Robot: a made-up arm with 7 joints.
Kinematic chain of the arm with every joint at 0, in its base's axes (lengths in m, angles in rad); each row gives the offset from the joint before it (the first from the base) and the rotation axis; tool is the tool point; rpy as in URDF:
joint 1: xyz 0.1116 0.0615 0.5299 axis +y
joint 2: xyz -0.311 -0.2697 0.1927 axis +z
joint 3: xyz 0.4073 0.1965 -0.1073 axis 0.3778 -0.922 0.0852
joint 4: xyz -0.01 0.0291 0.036 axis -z
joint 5: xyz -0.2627 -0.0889 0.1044 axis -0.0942 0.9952 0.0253
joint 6: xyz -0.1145 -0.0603 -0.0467 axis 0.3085 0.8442 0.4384
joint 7: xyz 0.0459 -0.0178 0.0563 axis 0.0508 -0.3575 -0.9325
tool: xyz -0.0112 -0.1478 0.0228 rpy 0 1.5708 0
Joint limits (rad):
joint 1: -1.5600..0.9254
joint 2: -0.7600..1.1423
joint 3: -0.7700..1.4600
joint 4: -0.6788..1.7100
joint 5: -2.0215..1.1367
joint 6: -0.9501..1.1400
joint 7: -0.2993..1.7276
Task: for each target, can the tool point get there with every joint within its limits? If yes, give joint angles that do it. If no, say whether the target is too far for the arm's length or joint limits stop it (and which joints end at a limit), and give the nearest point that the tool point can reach.
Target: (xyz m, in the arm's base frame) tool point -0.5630 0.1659 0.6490
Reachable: yes | joints -0.5736 0.6627 -0.3018 1.0449 0.8462 -0.3317 0.2328
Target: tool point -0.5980 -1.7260 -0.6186
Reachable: no: too far | nearest point -0.2409 -0.5576 0.1993 | short by 1.470 m
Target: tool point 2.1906 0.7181 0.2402
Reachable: no: too far | nearest point 0.6999 0.1549 0.4479 | short by 1.607 m
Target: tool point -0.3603 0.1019 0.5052
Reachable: yes | joints -0.9690 -0.2359 -0.2286 0.7185 0.2005 -0.0552 0.5090
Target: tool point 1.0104 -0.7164 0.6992
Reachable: no: joint limits stop it (at a limit: joint 1, joint 3, joint 4, joint 5, joint 6) | nearest point 0.6337 -0.5481 0.7126 | short by 0.413 m
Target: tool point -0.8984 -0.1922 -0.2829
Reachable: no: joint limits stop it (at a limit: joint 2, joint 4, joint 6) | nearest point -0.5910 -0.0043 -0.0355 | short by 0.437 m
